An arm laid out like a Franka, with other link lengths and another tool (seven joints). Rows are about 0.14 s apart.
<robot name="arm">
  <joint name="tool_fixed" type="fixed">
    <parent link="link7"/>
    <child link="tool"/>
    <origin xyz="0.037 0.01 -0.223" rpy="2.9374 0 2.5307"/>
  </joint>
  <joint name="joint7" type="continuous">
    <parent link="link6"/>
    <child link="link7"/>
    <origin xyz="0.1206 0 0" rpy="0 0 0"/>
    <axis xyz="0 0 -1"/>
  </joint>
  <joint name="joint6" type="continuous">
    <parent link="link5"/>
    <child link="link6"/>
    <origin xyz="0 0 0" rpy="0 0 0"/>
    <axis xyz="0 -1 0"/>
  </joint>
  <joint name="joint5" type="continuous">
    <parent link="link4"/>
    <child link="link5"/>
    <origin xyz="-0.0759 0 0.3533" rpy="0 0 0"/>
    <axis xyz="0 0 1"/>
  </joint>
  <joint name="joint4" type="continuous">
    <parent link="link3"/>
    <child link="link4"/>
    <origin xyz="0.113 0 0" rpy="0 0 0"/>
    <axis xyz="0 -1 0"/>
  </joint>
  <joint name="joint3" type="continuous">
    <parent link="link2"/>
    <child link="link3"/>
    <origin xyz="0 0 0.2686" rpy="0 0 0"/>
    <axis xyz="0 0 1"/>
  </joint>
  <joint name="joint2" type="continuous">
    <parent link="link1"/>
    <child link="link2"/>
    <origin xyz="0 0 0" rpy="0 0 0"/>
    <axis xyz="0 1 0"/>
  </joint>
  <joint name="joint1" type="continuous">
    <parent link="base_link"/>
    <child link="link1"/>
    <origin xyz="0 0 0.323" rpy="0 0 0"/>
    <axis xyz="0 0 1"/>
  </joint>
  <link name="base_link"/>
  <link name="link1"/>
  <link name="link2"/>
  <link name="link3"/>
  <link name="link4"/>
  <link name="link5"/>
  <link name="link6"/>
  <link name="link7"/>
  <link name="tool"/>
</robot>
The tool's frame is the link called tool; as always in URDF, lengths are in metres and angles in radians. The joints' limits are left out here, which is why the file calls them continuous.
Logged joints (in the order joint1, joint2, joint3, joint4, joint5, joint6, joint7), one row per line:
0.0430 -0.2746 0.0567 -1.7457 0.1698 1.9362 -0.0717
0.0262 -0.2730 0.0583 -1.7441 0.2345 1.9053 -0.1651
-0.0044 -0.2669 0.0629 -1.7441 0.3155 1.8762 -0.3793
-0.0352 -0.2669 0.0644 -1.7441 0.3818 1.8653 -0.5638
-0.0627 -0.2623 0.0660 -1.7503 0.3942 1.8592 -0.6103
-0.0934 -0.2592 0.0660 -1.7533 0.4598 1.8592 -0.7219
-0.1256 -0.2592 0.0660 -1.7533 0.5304 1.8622 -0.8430
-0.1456 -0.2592 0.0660 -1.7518 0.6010 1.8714 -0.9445
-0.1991 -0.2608 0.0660 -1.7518 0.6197 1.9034 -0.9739
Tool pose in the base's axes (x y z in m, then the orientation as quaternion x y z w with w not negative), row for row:
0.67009 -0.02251 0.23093 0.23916 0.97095 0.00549 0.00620
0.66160 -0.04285 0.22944 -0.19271 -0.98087 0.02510 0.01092
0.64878 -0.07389 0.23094 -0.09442 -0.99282 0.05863 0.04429
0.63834 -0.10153 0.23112 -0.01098 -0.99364 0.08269 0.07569
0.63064 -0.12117 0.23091 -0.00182 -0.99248 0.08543 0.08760
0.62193 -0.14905 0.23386 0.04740 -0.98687 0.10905 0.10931
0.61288 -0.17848 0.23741 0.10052 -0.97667 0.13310 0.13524
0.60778 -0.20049 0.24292 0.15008 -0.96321 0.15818 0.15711
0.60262 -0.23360 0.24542 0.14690 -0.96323 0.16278 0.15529
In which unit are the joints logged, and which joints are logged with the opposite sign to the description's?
The joints are logged in radians. Opposite sign: joint2, joint3, joint5.
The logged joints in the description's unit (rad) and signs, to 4 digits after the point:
0.0430 0.2746 -0.0567 -1.7457 -0.1698 1.9362 -0.0717
0.0262 0.2730 -0.0583 -1.7441 -0.2345 1.9053 -0.1651
-0.0044 0.2669 -0.0629 -1.7441 -0.3155 1.8762 -0.3793
-0.0352 0.2669 -0.0644 -1.7441 -0.3818 1.8653 -0.5638
-0.0627 0.2623 -0.0660 -1.7503 -0.3942 1.8592 -0.6103
-0.0934 0.2592 -0.0660 -1.7533 -0.4598 1.8592 -0.7219
-0.1256 0.2592 -0.0660 -1.7533 -0.5304 1.8622 -0.8430
-0.1456 0.2592 -0.0660 -1.7518 -0.6010 1.8714 -0.9445
-0.1991 0.2608 -0.0660 -1.7518 -0.6197 1.9034 -0.9739

